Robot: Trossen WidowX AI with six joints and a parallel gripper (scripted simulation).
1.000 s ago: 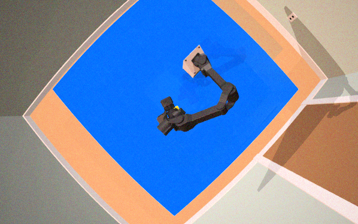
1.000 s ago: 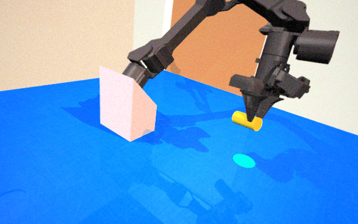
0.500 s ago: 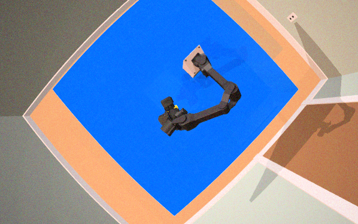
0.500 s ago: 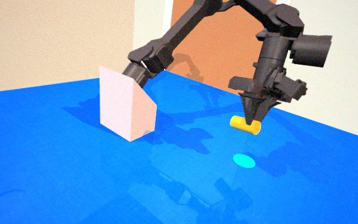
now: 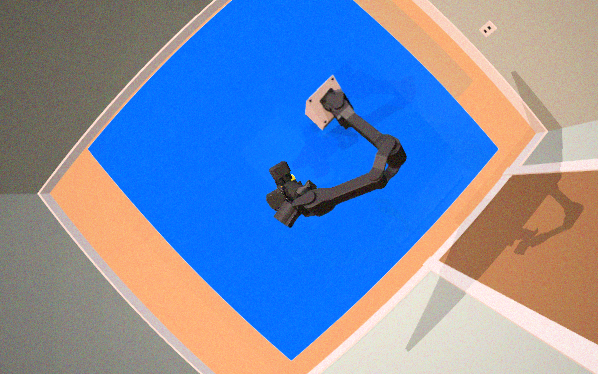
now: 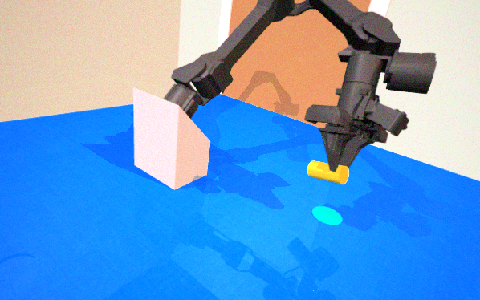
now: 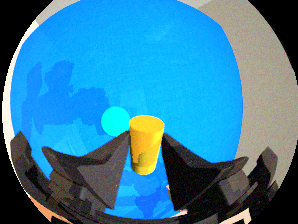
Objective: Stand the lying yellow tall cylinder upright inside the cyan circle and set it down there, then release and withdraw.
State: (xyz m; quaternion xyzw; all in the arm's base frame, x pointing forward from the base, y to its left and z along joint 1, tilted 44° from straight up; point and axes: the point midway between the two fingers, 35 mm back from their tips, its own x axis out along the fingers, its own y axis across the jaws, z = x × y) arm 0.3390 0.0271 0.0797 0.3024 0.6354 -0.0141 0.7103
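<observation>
Now: the cyan circle 110 mm below my gripper tip and 30 mm to the left of it. From my gripper tip the other things lie so: yellow tall cylinder 20 mm behind, 10 mm below.
</observation>
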